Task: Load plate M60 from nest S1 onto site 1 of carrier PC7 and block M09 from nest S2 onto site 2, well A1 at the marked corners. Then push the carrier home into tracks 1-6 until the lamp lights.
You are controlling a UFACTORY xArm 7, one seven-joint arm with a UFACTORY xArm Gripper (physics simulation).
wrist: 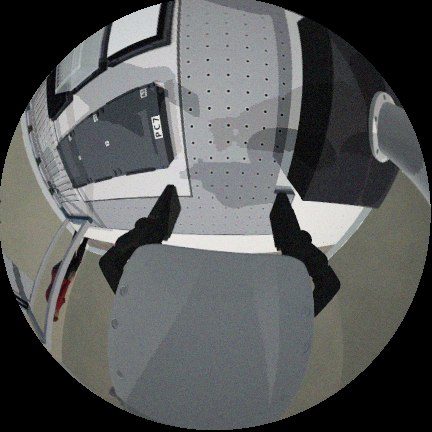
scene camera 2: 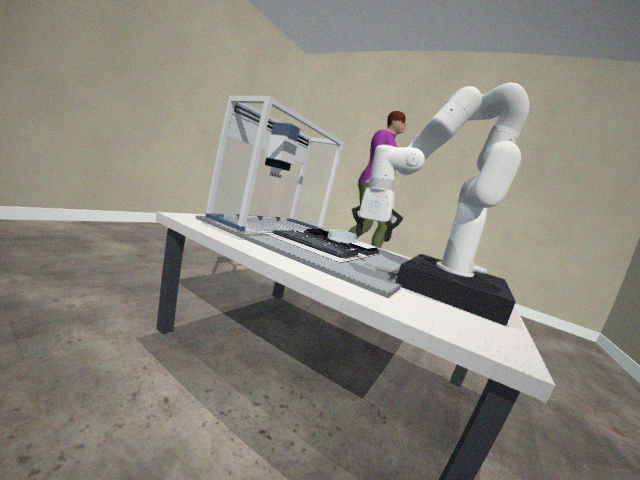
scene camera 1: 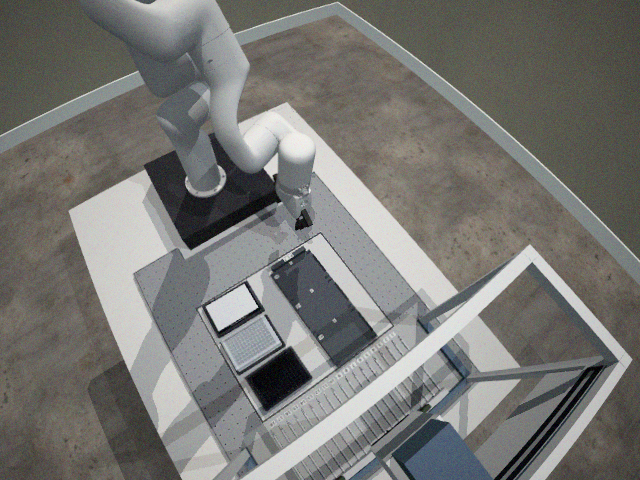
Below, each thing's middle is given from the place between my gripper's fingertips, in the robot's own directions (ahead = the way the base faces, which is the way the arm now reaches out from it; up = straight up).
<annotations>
Now: the dark carrier [scene camera 1: 341,330] 23 cm ahead of my hand, 9 cm to the right of it and 8 cm below it. From my hand the other things lie so: glass-framed enclosure [wrist: 38,217] 52 cm ahead, 20 cm to the right, 14 cm above; clear well plate [scene camera 1: 247,345] 29 cm to the right, 19 cm ahead, 6 cm below.
</annotations>
